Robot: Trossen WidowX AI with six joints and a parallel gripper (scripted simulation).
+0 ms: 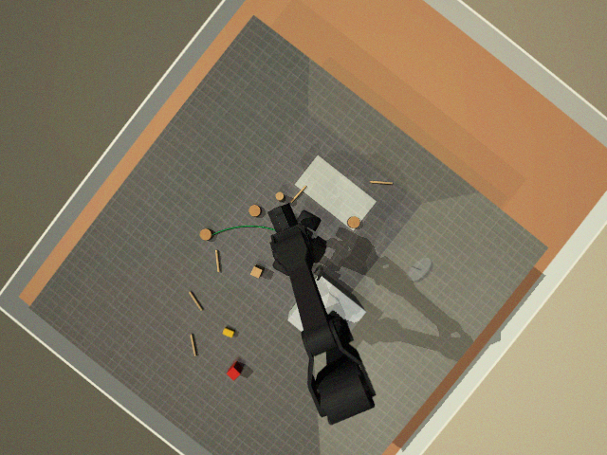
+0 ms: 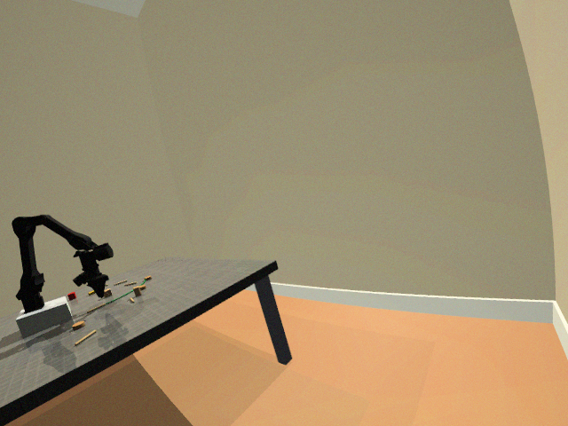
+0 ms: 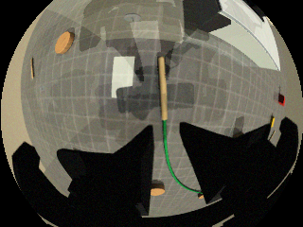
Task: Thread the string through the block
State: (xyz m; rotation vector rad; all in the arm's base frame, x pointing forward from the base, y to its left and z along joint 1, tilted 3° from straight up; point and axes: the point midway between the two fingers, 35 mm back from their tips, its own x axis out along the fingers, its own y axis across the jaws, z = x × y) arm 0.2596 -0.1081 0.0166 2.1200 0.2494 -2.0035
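Now: gripper tip 2 cm past the thin wooden stick and 4 cm above it. From my gripper tip the other things lie so: yellow cube (5 cm behind, 39 cm to the left, 3 cm below); round button (24 cm ahead, 20 cm to the left, 3 cm below); wooden block (2 cm ahead, 17 cm to the left, 2 cm below).
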